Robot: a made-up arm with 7 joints. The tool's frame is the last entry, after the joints.
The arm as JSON. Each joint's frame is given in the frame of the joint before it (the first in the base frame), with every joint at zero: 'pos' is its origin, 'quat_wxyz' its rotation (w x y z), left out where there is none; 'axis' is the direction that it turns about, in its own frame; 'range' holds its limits. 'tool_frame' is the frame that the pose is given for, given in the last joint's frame.
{
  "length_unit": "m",
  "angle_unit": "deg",
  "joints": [
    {
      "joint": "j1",
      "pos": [
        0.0,
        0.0,
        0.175
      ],
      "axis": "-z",
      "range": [
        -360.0,
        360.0
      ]
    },
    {
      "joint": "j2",
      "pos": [
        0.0,
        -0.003,
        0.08
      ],
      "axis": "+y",
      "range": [
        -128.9,
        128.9
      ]
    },
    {
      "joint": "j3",
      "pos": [
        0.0,
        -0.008,
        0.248
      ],
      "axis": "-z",
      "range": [
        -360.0,
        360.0
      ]
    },
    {
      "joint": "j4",
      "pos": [
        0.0,
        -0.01,
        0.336
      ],
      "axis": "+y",
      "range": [
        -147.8,
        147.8
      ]
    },
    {
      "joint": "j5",
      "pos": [
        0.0,
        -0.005,
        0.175
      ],
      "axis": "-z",
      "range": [
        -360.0,
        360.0
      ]
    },
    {
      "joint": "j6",
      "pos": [
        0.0,
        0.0,
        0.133
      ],
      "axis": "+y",
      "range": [
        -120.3,
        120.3
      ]
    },
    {
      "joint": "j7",
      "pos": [
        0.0,
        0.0,
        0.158
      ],
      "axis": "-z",
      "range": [
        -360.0,
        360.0
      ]
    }
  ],
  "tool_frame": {
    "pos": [
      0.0,
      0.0,
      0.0
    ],
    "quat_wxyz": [
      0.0,
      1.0,
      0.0,
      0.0
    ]
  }
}
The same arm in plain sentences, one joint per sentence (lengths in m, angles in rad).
The arm has seven revolute joints in a row. What follows holds with every joint at zero, and every direction is one of the base frame's. The first joint is mounted 0.175 m along +z from the base frame's origin and turns about -z, from -6.2832 to 6.2832 rad. The second joint is mounted 0.003 m along -y and 0.08 m along +z from the first joint and turns about +y, from -2.2497 to 2.2497 rad. The third joint is mounted 0.008 m along -y and 0.248 m along +z from the second joint and turns about -z, from -6.2832 to 6.2832 rad. The fourth joint is mounted 0.01 m along -y and 0.336 m along +z from the third joint and turns about +y, from -2.5796 to 2.5796 rad. The fifth joint is mounted 0.005 m along -y and 0.175 m along +z from the fourth joint and turns about -z, from -6.2832 to 6.2832 rad. The sixth joint is mounted 0.133 m along +z from the fifth joint and turns about +y, from -2.0996 to 2.0996 rad. The seventh joint is mounted 0.158 m along +z from the sixth joint and turns about -z, from -6.2832 to 6.2832 rad. The tool frame, which is the frame that the pose is given for, is mounted at the same point as the seventh joint; its axes are the base frame's turned by roll 3.1416, pitch 0 and yaw 0 rad (as in URDF: about the fixed x, then y, then z).
